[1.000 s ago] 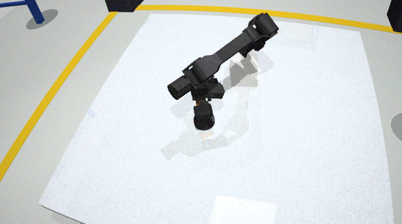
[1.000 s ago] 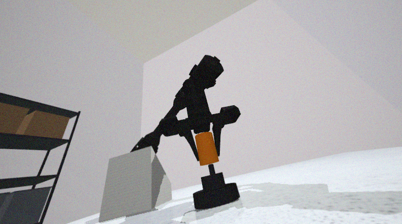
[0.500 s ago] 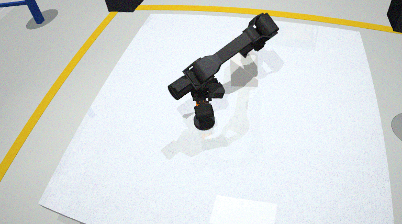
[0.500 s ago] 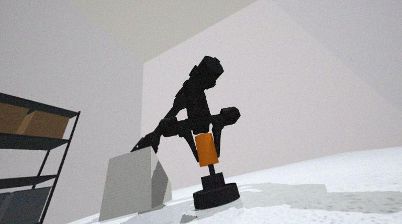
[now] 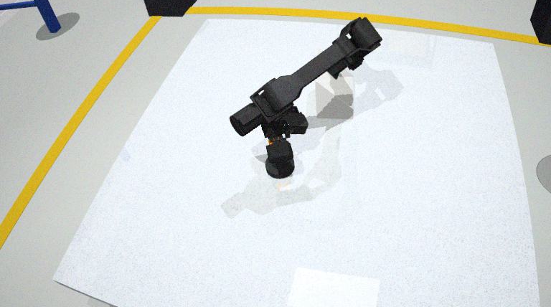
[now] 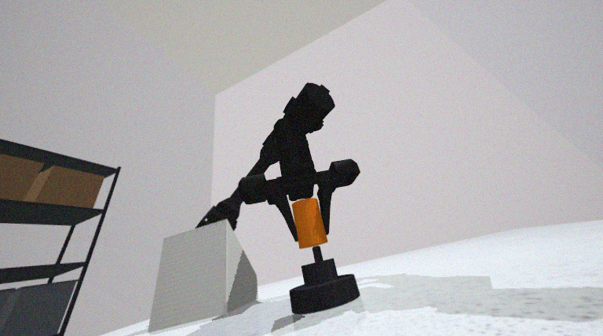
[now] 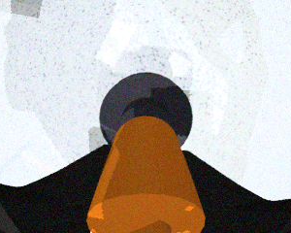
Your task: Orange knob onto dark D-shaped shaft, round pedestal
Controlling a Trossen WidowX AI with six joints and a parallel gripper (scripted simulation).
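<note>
Right now my gripper tip is 20 mm below the orange knob. From my gripper tip the other things lie so: round pedestal: 40 mm below.
</note>
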